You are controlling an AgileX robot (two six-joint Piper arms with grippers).
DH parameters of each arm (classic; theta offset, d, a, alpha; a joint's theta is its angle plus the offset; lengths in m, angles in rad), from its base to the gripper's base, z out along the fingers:
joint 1: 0 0.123 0 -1.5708
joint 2: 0.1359 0 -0.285 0
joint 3: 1.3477 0 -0.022 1.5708
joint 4: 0 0.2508 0 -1.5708
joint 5: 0 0 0.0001 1.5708
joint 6: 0 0.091 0 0
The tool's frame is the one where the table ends.
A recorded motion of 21 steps. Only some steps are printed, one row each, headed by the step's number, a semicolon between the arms.
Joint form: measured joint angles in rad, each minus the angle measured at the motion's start. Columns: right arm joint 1, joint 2, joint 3, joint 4, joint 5, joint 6; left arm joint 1, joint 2, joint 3, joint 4, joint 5, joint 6.
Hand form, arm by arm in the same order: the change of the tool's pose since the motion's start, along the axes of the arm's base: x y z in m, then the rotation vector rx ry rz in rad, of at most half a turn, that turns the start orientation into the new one. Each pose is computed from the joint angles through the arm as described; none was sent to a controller.
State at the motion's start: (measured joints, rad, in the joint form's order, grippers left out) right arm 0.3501 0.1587 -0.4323 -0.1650 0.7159 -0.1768; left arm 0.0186 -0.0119 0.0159 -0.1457 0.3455 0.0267
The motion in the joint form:
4: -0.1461 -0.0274 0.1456 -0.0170 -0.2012 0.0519; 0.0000 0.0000 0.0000 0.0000 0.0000 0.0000
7: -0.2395 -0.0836 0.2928 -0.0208 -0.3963 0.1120; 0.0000 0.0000 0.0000 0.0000 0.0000 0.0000
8: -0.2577 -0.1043 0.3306 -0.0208 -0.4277 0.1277; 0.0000 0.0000 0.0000 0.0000 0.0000 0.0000
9: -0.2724 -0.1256 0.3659 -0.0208 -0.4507 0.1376; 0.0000 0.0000 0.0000 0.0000 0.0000 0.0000
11: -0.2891 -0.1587 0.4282 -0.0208 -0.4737 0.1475; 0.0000 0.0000 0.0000 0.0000 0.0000 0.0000
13: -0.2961 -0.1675 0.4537 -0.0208 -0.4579 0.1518; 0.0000 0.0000 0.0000 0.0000 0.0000 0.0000
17: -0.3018 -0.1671 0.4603 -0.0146 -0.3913 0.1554; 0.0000 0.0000 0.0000 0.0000 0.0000 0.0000
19: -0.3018 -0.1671 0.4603 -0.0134 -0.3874 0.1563; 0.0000 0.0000 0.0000 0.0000 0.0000 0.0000
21: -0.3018 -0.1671 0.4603 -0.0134 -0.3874 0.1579; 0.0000 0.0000 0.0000 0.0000 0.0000 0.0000
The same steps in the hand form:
4: 0.0112 -0.0019 -0.0279 0.0452 -0.0757 -0.1335; 0.0000 0.0000 0.0000 0.0000 0.0000 0.0000
7: 0.0156 -0.0033 -0.0564 0.1128 -0.1695 -0.2055; 0.0000 0.0000 0.0000 0.0000 0.0000 0.0000
8: 0.0156 -0.0039 -0.0651 0.1289 -0.1817 -0.2211; 0.0000 0.0000 0.0000 0.0000 0.0000 0.0000
9: 0.0154 -0.0043 -0.0738 0.1387 -0.1897 -0.2334; 0.0000 0.0000 0.0000 0.0000 0.0000 0.0000
11: 0.0153 -0.0049 -0.0909 0.1454 -0.1829 -0.2485; 0.0000 0.0000 0.0000 0.0000 0.0000 0.0000
13: 0.0152 -0.0055 -0.1004 0.1430 -0.1514 -0.2615; 0.0000 0.0000 0.0000 0.0000 0.0000 0.0000
17: 0.0140 -0.0068 -0.1085 0.1387 -0.0796 -0.2849; 0.0000 0.0000 0.0000 0.0000 0.0000 0.0000
19: 0.0139 -0.0068 -0.1089 0.1401 -0.0756 -0.2861; 0.0000 0.0000 0.0000 0.0000 0.0000 0.0000
21: 0.0139 -0.0068 -0.1089 0.1416 -0.0754 -0.2865; 0.0000 0.0000 0.0000 0.0000 0.0000 0.0000

